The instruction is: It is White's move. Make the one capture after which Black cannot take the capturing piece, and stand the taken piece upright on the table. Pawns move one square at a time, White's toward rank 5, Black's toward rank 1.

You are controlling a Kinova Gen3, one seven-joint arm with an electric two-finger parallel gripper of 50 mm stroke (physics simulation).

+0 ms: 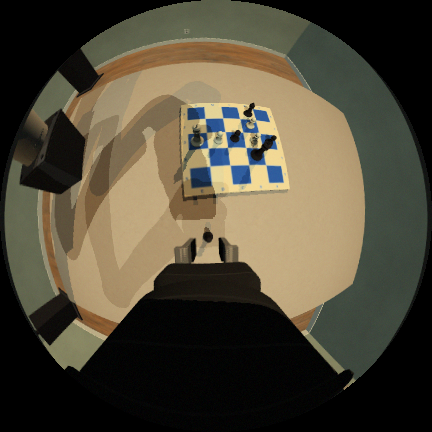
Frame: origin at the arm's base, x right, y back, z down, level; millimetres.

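Where they show: gripper, fingertip midpoint: (206,245).
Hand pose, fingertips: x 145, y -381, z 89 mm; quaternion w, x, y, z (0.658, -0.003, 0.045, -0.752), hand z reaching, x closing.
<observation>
After its pixels a point has its place.
My gripper (206,245) {y -381, x 145, z 89 mm} is open and empty, with its fingers apart above the table. A small black piece (208,236) {y -386, x 143, z 144 mm} stands on the table just ahead of the fingertips, clear of the board, and looks upright. The blue and cream board (193,188) {y -351, x 64, z 167 mm} lies farther ahead. On it, a tall white piece (197,137) {y -346, x -27, z 142 mm} is on E3, a white pawn (218,138) {y -384, x -37, z 154 mm} on D3, a black pawn (235,135) {y -416, x -50, z 152 mm} on C3, a small white piece (255,140) {y -459, x -52, z 157 mm} on B3, a white pawn (251,123) {y -449, x -93, z 153 mm} on B2, a black piece (249,110) {y -443, x -128, z 149 mm} on B1 and a tall black piece (258,153) {y -462, x -18, z 147 mm} on B4.
The tan table (310,210) {y -627, x 71, z 173 mm} surrounds the board, with a brown wooden edge along its far side. Dark blocky robot parts (60,155) {y -59, x 18, z 70 mm} show at the left. Shadows of the arm fall across the table's left part and the board's near left corner.
</observation>
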